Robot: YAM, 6 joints.
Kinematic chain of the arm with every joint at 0, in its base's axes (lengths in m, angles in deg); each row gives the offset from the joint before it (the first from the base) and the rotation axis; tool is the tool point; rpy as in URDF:
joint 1: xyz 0 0 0.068 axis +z
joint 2: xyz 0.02 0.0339 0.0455 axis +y
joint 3: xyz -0.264 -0.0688 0 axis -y
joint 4: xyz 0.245 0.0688 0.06 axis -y
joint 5: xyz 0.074 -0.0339 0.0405 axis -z
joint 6: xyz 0.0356 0 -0.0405 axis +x
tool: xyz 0 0 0 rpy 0 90 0
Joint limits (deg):
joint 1: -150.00..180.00
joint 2: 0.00..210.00
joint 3: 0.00..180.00
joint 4: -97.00..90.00
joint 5: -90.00..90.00
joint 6: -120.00..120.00
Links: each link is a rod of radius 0.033 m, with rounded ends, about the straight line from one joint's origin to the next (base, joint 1, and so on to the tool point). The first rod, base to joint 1, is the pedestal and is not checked.
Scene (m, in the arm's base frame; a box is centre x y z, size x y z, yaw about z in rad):
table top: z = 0
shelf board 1: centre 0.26 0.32 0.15 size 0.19 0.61 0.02 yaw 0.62
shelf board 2: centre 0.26 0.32 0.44 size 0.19 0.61 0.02 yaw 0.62
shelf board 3: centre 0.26 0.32 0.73 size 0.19 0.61 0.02 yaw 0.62
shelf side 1: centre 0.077 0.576 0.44 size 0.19 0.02 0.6 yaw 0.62
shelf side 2: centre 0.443 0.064 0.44 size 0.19 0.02 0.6 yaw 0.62
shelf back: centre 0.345 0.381 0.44 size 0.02 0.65 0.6 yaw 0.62
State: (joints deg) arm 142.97 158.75 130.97 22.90 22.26 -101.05
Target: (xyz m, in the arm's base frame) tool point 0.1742 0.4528 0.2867
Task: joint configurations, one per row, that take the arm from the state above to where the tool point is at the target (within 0.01 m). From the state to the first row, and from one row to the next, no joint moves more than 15 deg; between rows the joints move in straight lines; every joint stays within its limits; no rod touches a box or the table.
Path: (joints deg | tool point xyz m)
1: 135.07 145.83 118.91 18.16 24.29 -101.05 | -0.4068 0.4265 0.1881
2: 127.16 132.92 106.85 13.41 26.32 -101.05 | -0.3194 0.4475 0.2298
3: 119.26 120.00 94.80 8.67 28.35 -101.05 | -0.2297 0.4446 0.2621
4: 111.36 107.09 82.74 3.93 30.38 -101.05 | -0.1448 0.4197 0.2830
5: 103.46 94.17 70.68 -0.82 32.41 -101.05 | -0.0705 0.3766 0.2913
6: 95.55 81.25 58.62 -5.56 34.44 -101.05 | -0.0109 0.3206 0.2867
7: 87.45 92.75 69.95 -0.35 33.92 -101.05 | 0.0366 0.3757 0.2969
8: 79.35 104.25 81.29 4.85 33.41 -101.05 | 0.0992 0.4215 0.2968
9: 71.24 115.75 92.62 10.06 32.89 -101.05 | 0.1742 0.4528 0.2867

